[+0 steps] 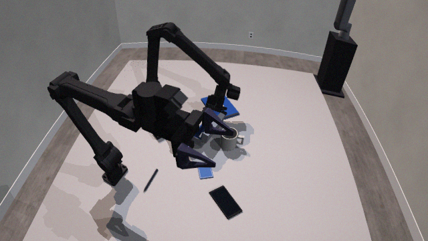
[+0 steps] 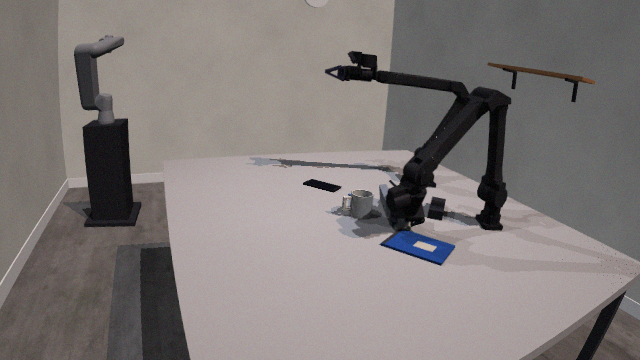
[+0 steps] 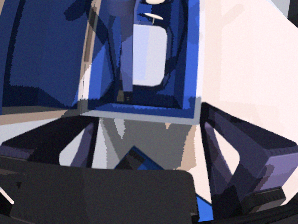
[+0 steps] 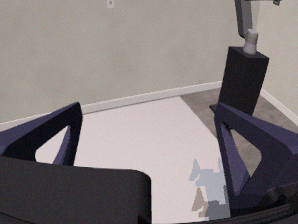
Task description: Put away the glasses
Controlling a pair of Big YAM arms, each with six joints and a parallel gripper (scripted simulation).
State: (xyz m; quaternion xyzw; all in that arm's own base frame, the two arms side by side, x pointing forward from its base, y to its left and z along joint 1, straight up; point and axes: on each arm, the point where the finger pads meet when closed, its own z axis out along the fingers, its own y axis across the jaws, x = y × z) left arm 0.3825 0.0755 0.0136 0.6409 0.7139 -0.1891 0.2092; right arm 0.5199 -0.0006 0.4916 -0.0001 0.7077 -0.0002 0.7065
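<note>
Right now the glasses case is 470 mm to the left of my right hand, 450 mm below it and 110 mm behind it. The rest, counted from my right hand: grey mug (450 mm below, 430 mm to the left, 10 mm behind); black box (470 mm to the left, 470 mm below, 340 mm behind); small blue notepad (490 mm below, 260 mm to the left, 90 mm behind).
</note>
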